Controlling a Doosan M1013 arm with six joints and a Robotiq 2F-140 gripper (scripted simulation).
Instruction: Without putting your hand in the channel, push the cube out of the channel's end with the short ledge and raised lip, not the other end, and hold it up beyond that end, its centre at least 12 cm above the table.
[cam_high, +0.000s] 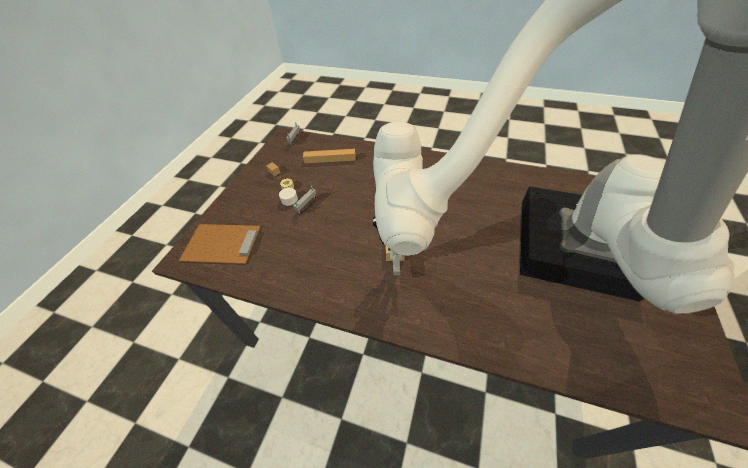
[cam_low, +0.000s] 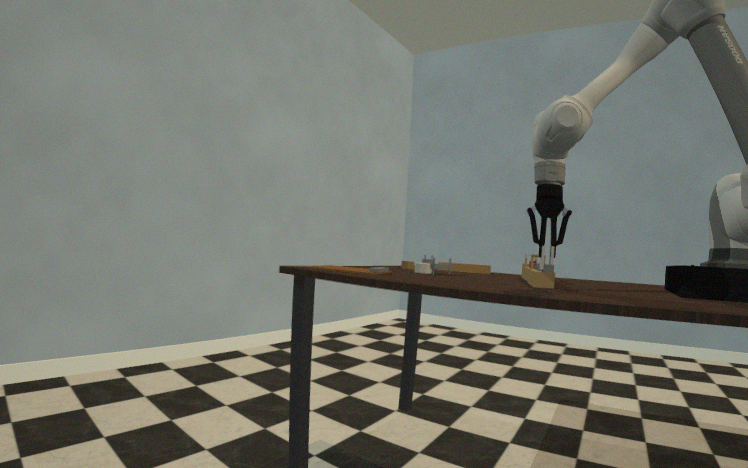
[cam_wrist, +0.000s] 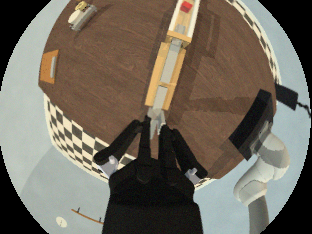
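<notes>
Now: hand 3 cm above the grey piece. From my hand the other things lie so: yellow ring (53 cm ahead, 22 cm to the right, 7 cm below); red cube (29 cm to the right, 11 cm ahead, 3 cm below); wooden channel (26 cm to the right, 10 cm ahead, 3 cm below).
</notes>
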